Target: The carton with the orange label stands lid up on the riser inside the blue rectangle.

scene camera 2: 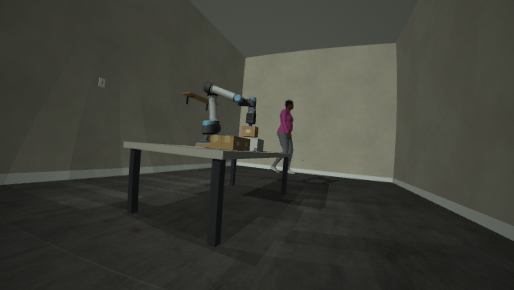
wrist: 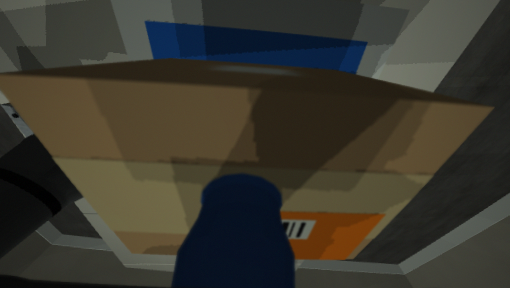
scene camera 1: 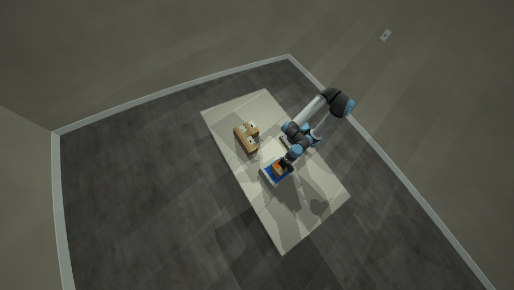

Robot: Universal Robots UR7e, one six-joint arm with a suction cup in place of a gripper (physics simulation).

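Pixels of known places: hand, its tool point: (wrist: 243,182); arm's base, origin of its link: (scene camera 2: 208,143).
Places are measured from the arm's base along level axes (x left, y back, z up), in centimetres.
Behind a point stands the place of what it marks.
Note:
The brown carton with the orange label (scene camera 1: 276,171) @[x 26.3, y -39.9, z 18.7 cm] (scene camera 2: 249,132) @[x 19.1, y -36.0, z 13.7 cm] (wrist: 215,120) @[x 27.6, y -31.4, z 20.1 cm] hangs lid up on my suction cup (scene camera 1: 283,163) @[x 24.0, y -33.0, z 18.8 cm] (scene camera 2: 250,125) (wrist: 242,186). The cup sits on its taped top, beside the orange label (wrist: 345,235) @[x 22.9, y -39.0, z 20.0 cm]. The carton is over the white riser (scene camera 1: 265,178) @[x 25.5, y -45.7, z 2.6 cm] (scene camera 2: 256,144) @[x 16.4, y -46.6, z 2.2 cm], low and close to its top. Whether it touches the riser is too small to tell. The blue rectangle (scene camera 1: 272,180) @[x 30.0, y -42.5, z 7.9 cm] (wrist: 260,47) @[x 30.0, y -32.3, z 7.8 cm] shows around part of the carton in scene camera 1 and past its far edge in the wrist view. The carton hides the rest.
Several brown cartons with white labels (scene camera 1: 245,138) @[x -14.2, y -47.5, z 6.3 cm] (scene camera 2: 229,142) @[x -28.7, y -50.5, z 1.1 cm] stand together on the table (scene camera 1: 282,235) @[x 71.8, y -51.5, z -4.2 cm] (scene camera 2: 175,150) @[x -70.2, y -46.3, z -6.4 cm], beside the riser. A person in a pink top (scene camera 2: 285,121) is beyond the table. A brown wall shelf (scene camera 2: 194,96) is behind the arm.

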